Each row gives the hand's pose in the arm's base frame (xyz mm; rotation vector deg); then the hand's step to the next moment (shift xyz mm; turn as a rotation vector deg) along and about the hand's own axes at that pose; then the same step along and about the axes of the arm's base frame.
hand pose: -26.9 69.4 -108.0 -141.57 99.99 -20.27
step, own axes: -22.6 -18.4 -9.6 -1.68 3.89 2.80
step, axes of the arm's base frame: 7.3 28.0 10.2 -3.42 0.10 -3.75
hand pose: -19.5 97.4 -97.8 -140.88 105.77 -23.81
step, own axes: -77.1 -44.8 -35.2 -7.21 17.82 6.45
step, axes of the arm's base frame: 13.9 90.7 27.9 -17.04 0.81 -10.97
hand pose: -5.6 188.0 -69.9 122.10 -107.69 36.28
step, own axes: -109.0 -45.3 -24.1 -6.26 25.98 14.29
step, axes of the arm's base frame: 31.3 113.8 -24.1 -23.67 -4.74 -18.33
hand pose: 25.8 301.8 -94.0 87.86 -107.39 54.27
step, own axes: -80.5 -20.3 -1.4 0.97 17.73 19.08
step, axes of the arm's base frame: 36.8 47.4 -57.4 -17.00 -13.77 -14.16
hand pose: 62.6 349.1 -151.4 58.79 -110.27 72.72
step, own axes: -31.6 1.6 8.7 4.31 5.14 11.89
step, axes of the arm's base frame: 14.3 0.9 -29.5 -7.45 -11.01 -3.09
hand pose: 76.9 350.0 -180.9 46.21 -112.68 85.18
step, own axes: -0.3 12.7 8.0 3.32 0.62 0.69
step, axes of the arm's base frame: -9.7 -5.0 -10.3 -2.74 -1.00 1.84
